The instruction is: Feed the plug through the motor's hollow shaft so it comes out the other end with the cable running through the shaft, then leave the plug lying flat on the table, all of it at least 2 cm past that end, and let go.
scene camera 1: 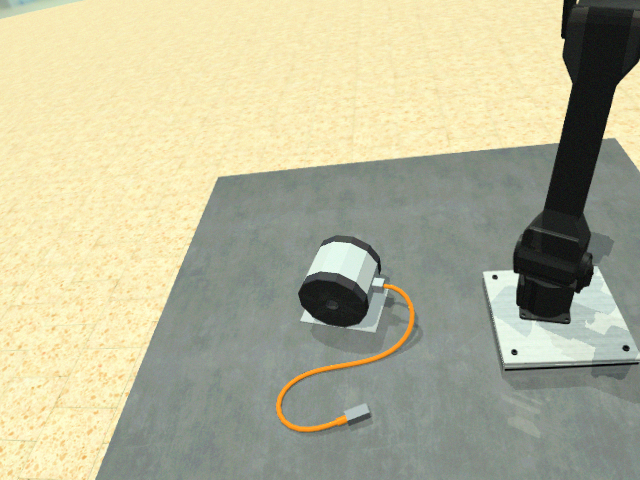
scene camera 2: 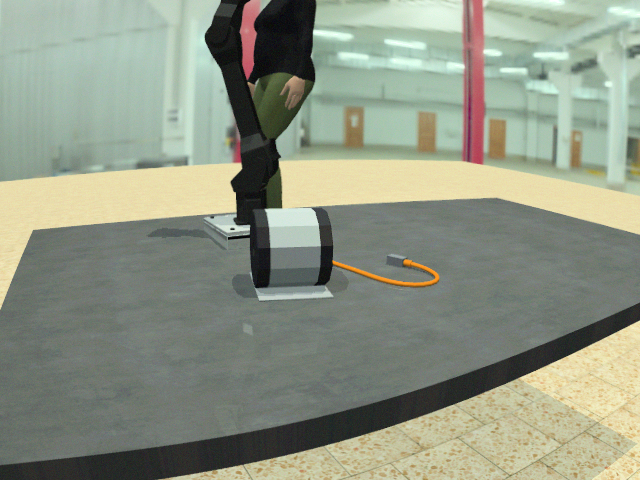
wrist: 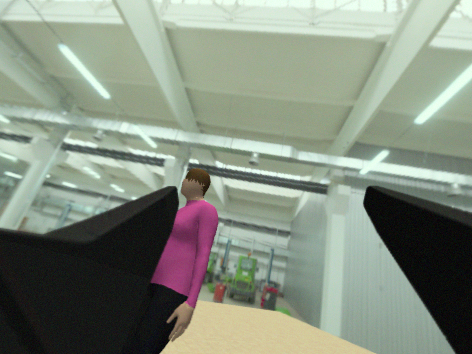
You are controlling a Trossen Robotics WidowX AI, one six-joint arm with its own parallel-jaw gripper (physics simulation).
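Note:
The gripper [wrist: 270, 195] is open and holds nothing. An orange cable [scene camera 1: 339, 421] is also part of the scene.

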